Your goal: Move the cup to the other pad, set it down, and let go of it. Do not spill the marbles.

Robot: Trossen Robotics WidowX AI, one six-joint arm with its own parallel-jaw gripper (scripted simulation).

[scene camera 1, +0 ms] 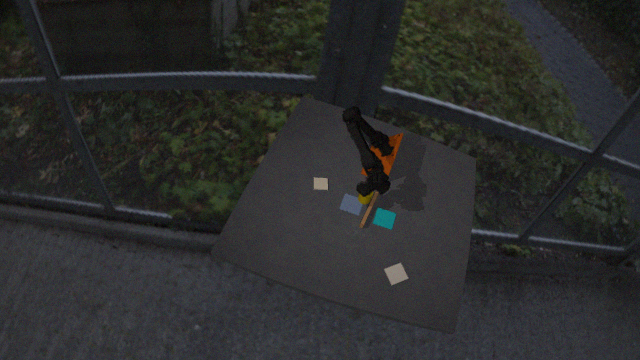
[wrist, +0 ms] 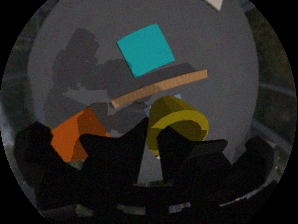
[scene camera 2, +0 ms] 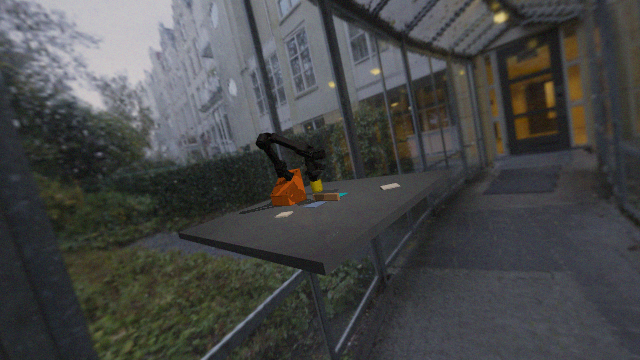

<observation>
In view: my gripper [wrist: 152,120], a yellow cup [wrist: 186,120], a teal pad [wrist: 146,49] and a wooden bar [wrist: 148,89].
</observation>
